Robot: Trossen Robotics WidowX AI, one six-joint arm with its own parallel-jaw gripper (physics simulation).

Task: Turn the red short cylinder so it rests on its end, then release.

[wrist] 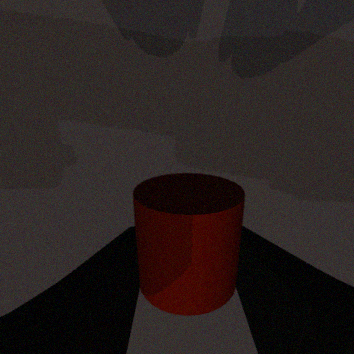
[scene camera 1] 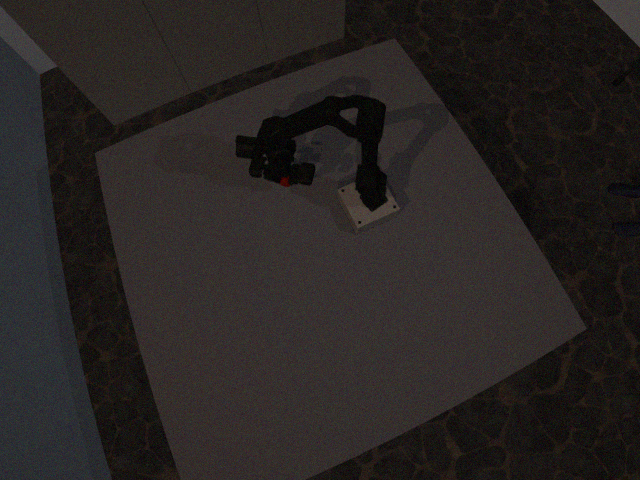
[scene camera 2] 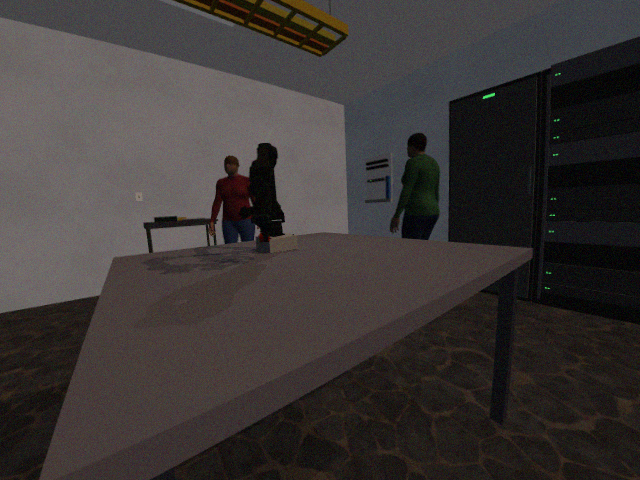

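Observation:
The red short cylinder [scene camera 1: 285, 181] [scene camera 2: 264, 238] [wrist: 188, 255] is between the two black fingers of my gripper [scene camera 1: 284, 178] [wrist: 185, 236]. The gripper is shut on it. In the wrist view one dark flat end faces the top of the picture, and the curved side faces the camera, with a finger against each side. The cylinder appears held above the table [scene camera 1: 310, 320] [scene camera 2: 310, 310] [wrist: 65, 240], with finger shadows set apart from it. In scene camera 2 it is small and partly hidden by the arm and its base, so its exact tilt to the table cannot be told.
The arm's pale base plate [scene camera 1: 356, 212] [scene camera 2: 284, 244] stands on the table beside the gripper. A grey cabinet [scene camera 1: 217, 41] adjoins the table's far edge in scene camera 1. Two people [scene camera 2: 235, 198] [scene camera 2: 421, 188] and dark server racks [scene camera 2: 493, 170] stand beyond the table in scene camera 2.

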